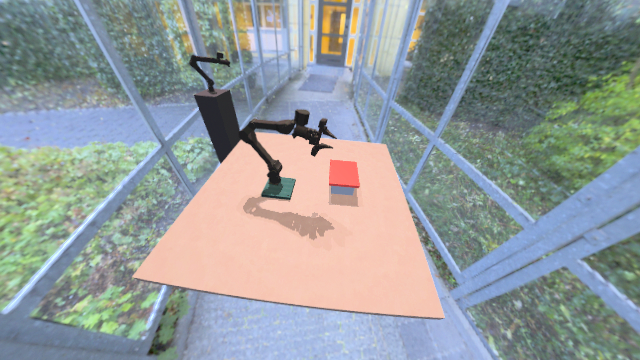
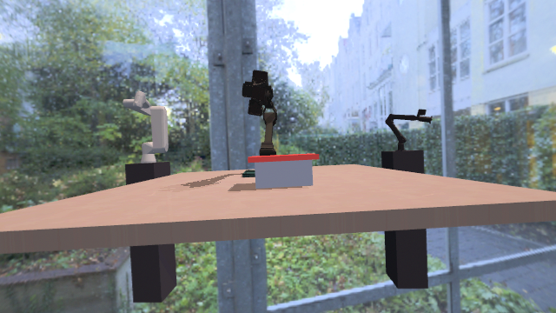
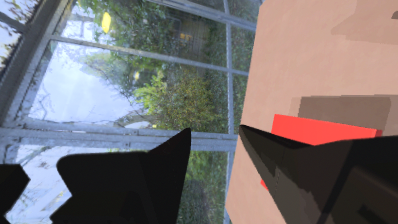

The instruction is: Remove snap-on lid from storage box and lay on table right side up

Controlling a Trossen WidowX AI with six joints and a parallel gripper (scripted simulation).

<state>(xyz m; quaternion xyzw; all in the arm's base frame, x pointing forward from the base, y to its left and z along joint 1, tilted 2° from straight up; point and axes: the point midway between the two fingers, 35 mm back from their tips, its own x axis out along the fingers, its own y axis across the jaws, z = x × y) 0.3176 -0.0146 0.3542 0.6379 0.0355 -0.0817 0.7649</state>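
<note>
The red lid lies 70 mm ahead of my gripper tip, 110 mm to the left of it and 260 mm below it. The rest, counted from my gripper tip: grey storage box: 70 mm ahead, 110 mm to the left, 310 mm below.
</note>
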